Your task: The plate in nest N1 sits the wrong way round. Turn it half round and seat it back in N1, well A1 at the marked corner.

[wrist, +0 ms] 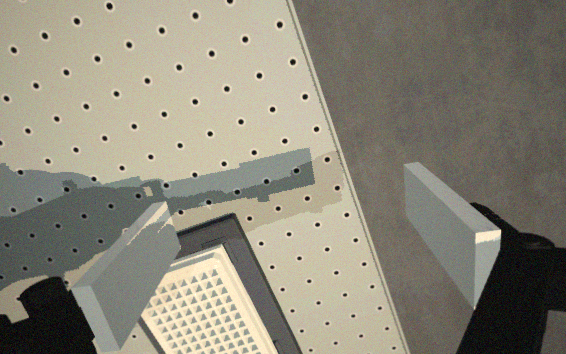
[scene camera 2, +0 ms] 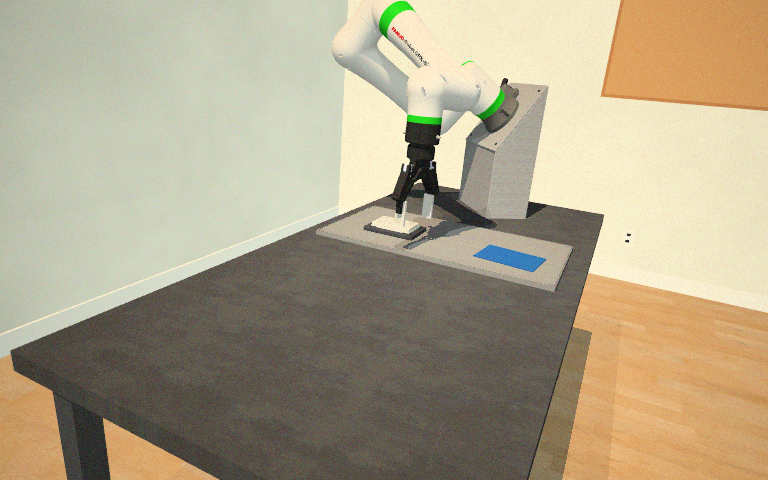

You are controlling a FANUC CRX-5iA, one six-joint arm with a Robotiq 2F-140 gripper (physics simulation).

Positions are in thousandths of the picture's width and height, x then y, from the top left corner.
my gripper: wrist 504,589; scene camera 2 538,461
